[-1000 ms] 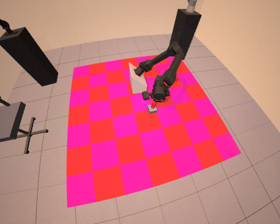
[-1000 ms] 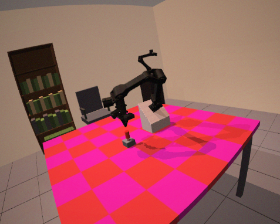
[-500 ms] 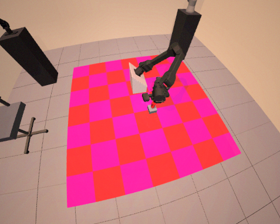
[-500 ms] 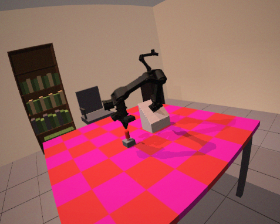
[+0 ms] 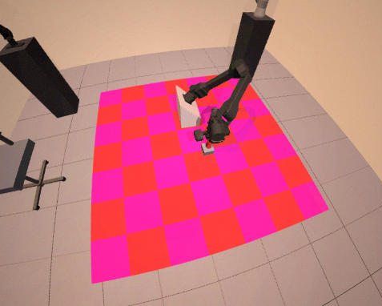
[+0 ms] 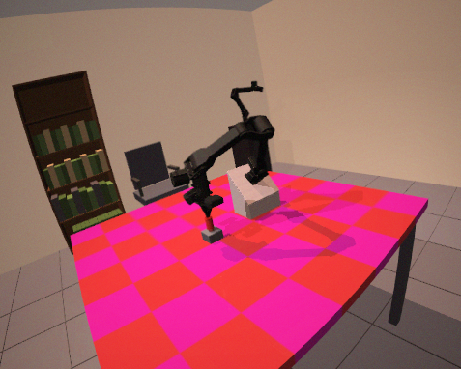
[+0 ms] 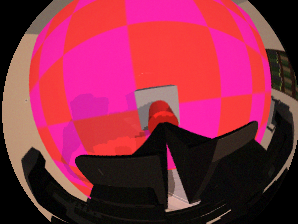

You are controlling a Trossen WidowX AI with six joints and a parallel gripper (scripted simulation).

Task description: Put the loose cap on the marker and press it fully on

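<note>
Right now my gripper tip is 2 cm above the red cap. From my gripper tip the other things lie so: grey holder block: 8 cm below; then red marker: 3 cm below.
</note>
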